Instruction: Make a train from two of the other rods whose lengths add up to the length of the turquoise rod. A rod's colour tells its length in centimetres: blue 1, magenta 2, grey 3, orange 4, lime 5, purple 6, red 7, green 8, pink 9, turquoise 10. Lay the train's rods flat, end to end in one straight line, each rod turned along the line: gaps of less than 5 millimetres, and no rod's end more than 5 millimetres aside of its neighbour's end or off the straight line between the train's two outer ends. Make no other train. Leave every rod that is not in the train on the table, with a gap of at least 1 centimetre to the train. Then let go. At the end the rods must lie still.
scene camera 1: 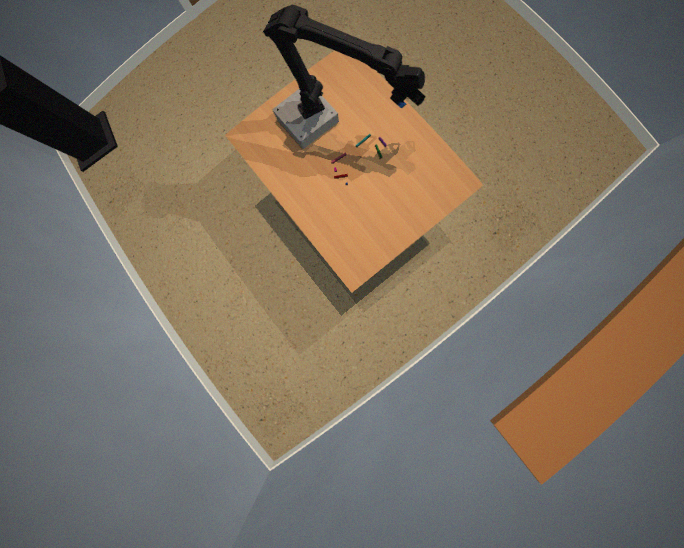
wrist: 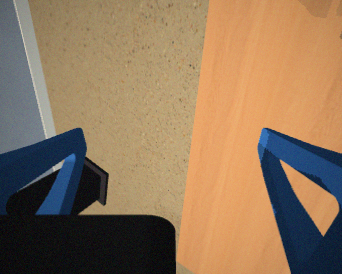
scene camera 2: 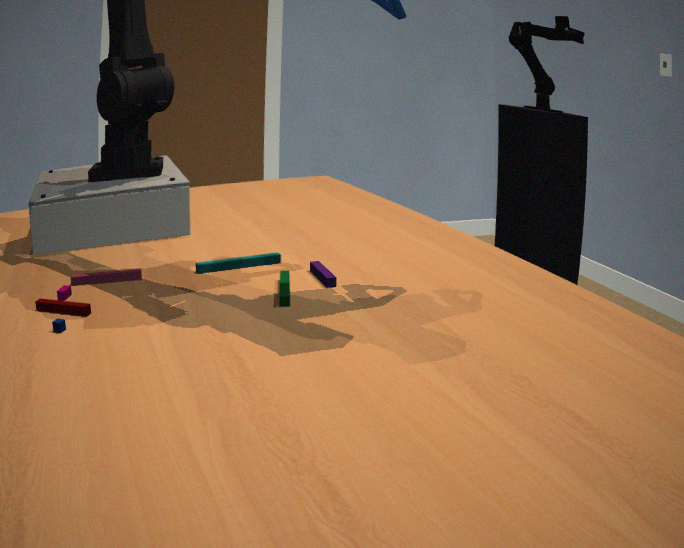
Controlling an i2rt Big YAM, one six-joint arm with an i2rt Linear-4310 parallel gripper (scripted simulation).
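Note:
Turquoise rod, pink rod, my gripper: visible.

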